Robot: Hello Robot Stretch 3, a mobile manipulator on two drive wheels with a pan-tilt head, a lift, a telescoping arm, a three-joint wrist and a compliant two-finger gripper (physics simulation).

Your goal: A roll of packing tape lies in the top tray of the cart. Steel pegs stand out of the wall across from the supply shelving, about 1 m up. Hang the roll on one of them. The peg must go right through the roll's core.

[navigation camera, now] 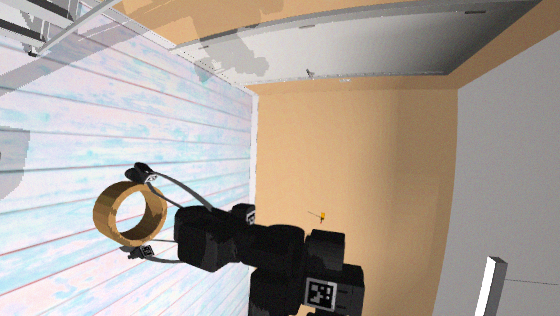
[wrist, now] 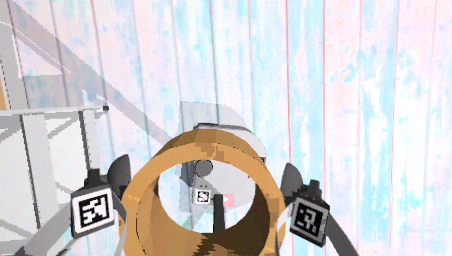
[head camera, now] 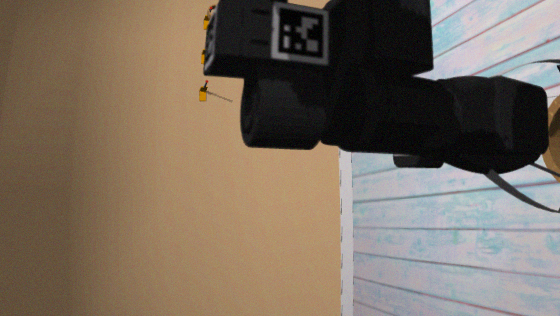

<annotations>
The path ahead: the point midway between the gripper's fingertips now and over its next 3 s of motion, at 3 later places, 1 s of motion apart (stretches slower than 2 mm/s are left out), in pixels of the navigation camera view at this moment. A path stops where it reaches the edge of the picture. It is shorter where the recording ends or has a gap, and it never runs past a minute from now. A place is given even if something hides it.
My gripper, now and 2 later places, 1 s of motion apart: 128,208; 125,243; 124,299
</annotations>
